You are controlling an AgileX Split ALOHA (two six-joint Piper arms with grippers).
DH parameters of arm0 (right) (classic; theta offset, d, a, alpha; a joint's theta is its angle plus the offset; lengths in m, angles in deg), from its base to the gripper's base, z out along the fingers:
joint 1: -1.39 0.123 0 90
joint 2: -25.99 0 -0.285 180
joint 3: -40.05 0 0.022 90
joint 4: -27.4 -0.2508 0 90
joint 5: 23.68 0 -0.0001 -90
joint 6: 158.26 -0.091 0 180
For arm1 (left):
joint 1: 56.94 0.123 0 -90
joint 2: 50.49 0 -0.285 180
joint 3: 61.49 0 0.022 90
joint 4: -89.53 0.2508 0 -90
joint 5: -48.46 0 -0.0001 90
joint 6: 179.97 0.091 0 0
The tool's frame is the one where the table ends.
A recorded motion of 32 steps. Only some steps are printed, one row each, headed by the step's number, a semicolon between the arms.
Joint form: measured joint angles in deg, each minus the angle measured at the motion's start. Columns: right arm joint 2, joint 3, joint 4, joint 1, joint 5, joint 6; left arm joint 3, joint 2, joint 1, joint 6, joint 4, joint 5.
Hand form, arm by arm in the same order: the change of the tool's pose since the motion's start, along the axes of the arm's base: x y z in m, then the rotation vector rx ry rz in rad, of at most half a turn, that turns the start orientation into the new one. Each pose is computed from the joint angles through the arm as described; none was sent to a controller.
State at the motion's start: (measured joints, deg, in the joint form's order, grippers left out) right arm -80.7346 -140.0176 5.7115 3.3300 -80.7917 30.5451; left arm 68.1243 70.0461 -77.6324 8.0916 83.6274 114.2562
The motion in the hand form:
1: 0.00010 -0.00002 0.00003 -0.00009 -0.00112 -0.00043; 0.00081 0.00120 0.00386 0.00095 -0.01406 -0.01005
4: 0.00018 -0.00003 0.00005 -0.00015 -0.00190 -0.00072; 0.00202 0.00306 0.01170 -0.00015 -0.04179 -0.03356
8: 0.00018 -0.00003 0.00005 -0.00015 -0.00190 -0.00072; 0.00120 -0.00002 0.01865 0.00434 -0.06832 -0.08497
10: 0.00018 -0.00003 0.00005 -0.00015 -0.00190 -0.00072; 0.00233 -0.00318 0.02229 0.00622 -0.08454 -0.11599
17: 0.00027 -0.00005 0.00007 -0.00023 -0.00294 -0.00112; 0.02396 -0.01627 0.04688 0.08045 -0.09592 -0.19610
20: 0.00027 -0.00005 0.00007 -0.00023 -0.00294 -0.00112; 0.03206 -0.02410 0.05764 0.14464 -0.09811 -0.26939
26: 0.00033 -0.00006 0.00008 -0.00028 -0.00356 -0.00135; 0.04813 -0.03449 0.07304 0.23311 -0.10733 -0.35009
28: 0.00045 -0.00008 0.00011 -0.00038 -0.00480 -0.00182; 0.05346 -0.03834 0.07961 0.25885 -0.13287 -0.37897
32: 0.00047 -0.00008 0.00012 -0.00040 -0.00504 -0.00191; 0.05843 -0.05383 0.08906 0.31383 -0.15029 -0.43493
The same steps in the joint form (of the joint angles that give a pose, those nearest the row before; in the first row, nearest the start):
1: 0.00 0.00 0.00 0.00 0.07 0.00; 0.00 -0.75 0.60 0.15 1.15 0.00
4: 0.00 0.00 0.00 0.00 0.12 0.00; 0.00 -2.27 1.73 0.16 3.67 0.00
8: 0.00 0.00 0.00 0.00 0.12 0.00; 0.00 -3.62 2.04 0.24 6.98 0.00
10: 0.00 0.00 0.00 0.00 0.12 0.00; 0.49 -4.08 2.04 0.24 8.80 -0.11
17: 0.00 0.00 0.00 0.00 0.18 0.00; 7.27 -7.71 2.04 2.29 13.41 -11.27
20: 0.00 0.00 0.00 0.00 0.18 0.00; 10.59 -8.99 2.06 3.04 18.25 -16.97
26: 0.00 0.00 0.00 0.00 0.22 0.00; 16.52 -9.56 2.06 3.09 24.74 -24.54
28: 0.00 0.00 0.00 0.00 0.30 0.00; 18.48 -9.56 2.06 3.09 27.17 -25.56
32: 0.00 0.00 0.00 0.00 0.31 0.00; 21.97 -9.56 0.08 3.80 29.63 -29.45

